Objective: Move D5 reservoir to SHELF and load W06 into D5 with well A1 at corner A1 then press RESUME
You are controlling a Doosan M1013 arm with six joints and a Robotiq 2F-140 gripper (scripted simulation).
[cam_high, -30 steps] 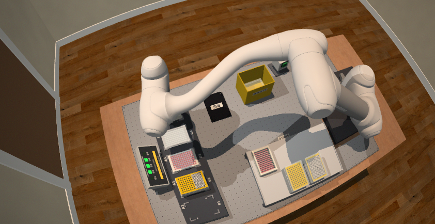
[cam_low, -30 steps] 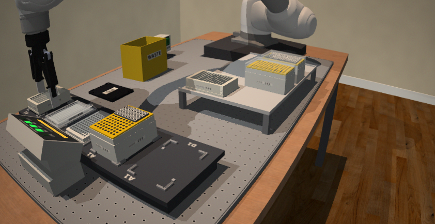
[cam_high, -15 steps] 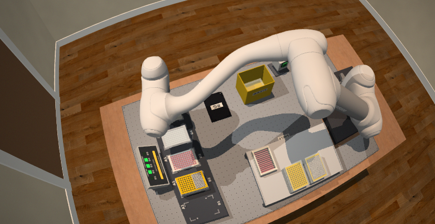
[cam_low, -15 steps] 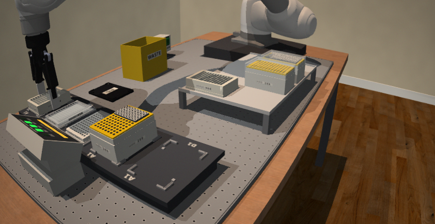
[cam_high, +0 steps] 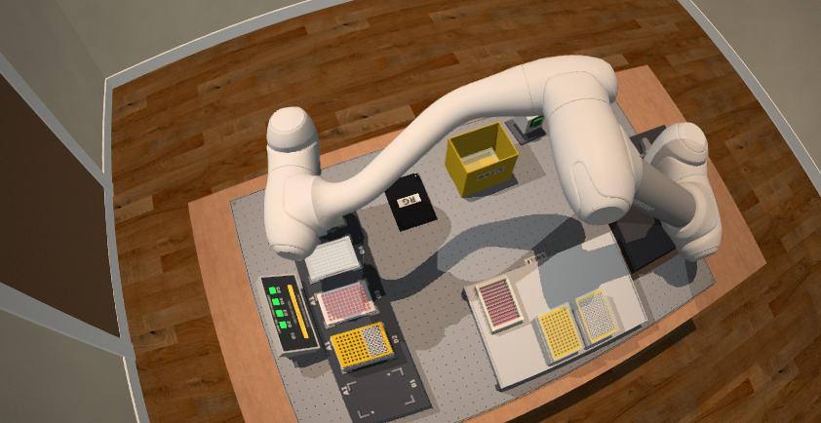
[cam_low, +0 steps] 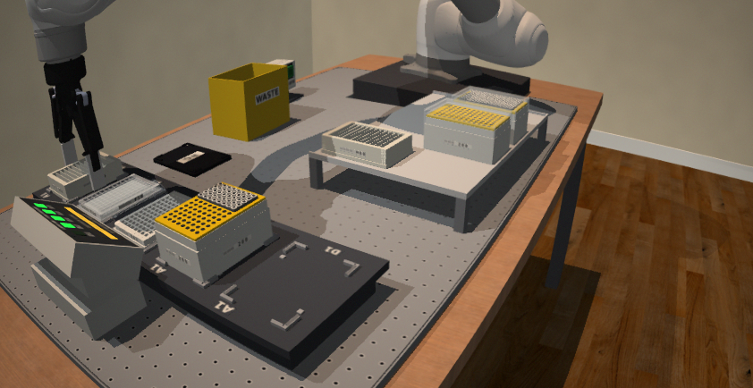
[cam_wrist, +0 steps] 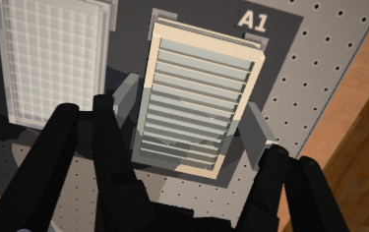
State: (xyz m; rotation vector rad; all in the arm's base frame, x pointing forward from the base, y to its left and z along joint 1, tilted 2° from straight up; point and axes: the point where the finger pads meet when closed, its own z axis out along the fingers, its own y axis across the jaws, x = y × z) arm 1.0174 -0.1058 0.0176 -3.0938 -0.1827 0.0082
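The pale 12-trough reservoir lies 20 mm below my hand. Round my hand: waste bin (460 mm behind, 60 mm to the right, 30 mm below); then black RG nest (250 mm behind, 10 mm to the right, 70 mm below); then yellow tip rack (40 mm behind, 380 mm to the left, 20 mm above).
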